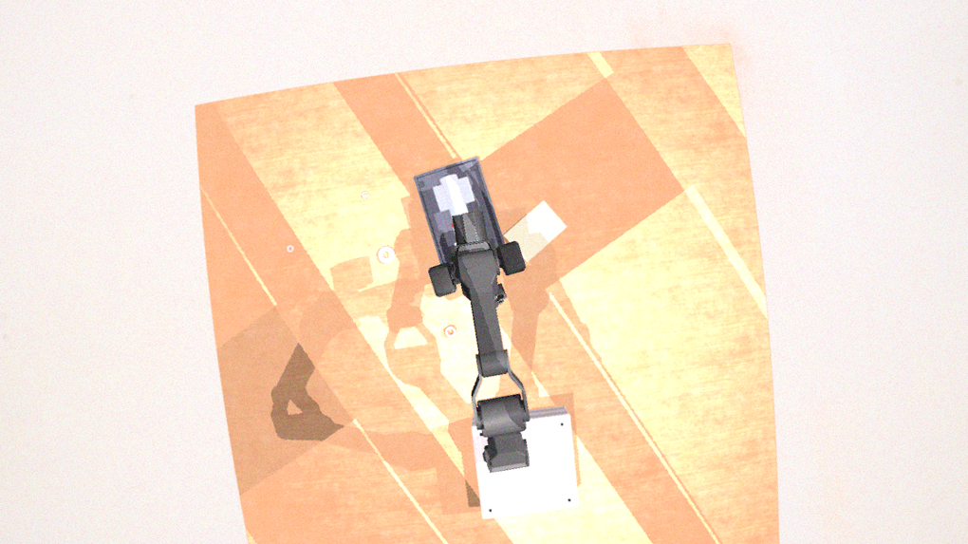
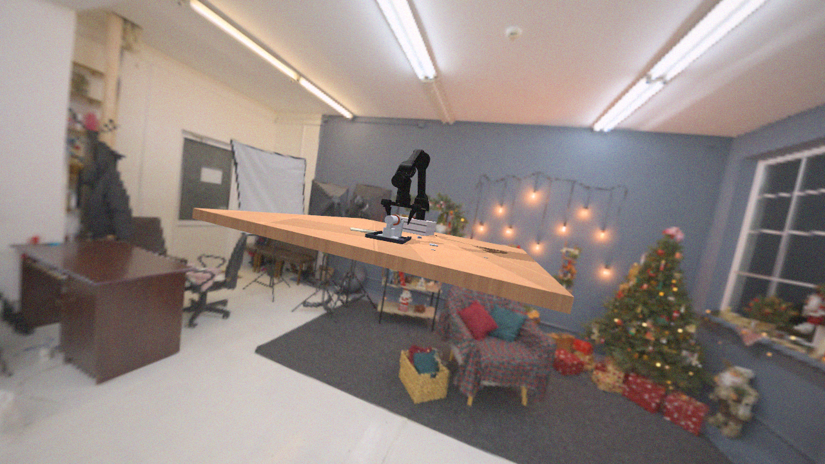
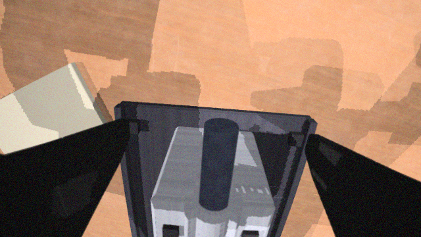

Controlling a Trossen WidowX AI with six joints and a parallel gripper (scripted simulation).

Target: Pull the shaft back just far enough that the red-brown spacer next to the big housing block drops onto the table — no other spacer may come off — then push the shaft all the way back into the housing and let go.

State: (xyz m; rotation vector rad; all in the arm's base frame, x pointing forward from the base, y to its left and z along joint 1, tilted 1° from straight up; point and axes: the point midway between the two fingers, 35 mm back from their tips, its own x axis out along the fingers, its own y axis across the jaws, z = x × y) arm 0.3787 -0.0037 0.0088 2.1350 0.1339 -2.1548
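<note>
Right now my gripper tip is 8 cm short of the dark grey shaft, 1 cm to the right of it and 2 cm below it. From my gripper tip the other things lie so: red-brown spacer (10 cm ahead, 1 cm to the left, 2 cm above); cream flat block (6 cm ahead, 14 cm to the right, 6 cm below).
</note>
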